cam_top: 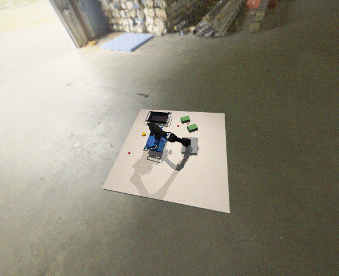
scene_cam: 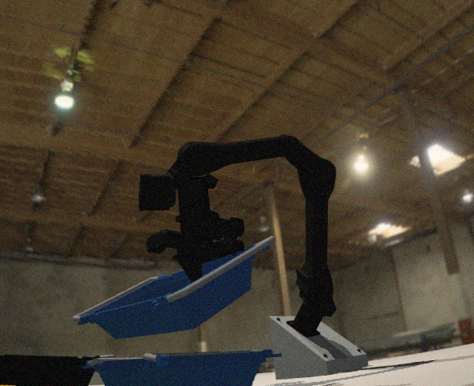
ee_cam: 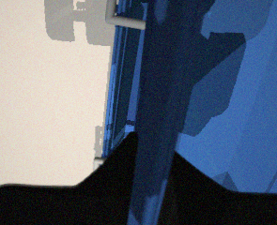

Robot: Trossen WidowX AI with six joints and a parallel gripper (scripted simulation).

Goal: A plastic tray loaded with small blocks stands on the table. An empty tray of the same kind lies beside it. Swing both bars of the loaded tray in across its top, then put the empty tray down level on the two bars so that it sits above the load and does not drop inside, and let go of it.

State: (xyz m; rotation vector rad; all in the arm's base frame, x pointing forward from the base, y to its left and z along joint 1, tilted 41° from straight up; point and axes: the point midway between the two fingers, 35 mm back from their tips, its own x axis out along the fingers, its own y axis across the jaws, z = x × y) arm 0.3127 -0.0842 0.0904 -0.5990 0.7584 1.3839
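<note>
Now: gripper tip 7 cm short of the blue tray and 1 cm to the left of it. The rest, counted from my gripper tip: yellow disc 28 cm ahead, 20 cm to the right, 16 cm below.
</note>
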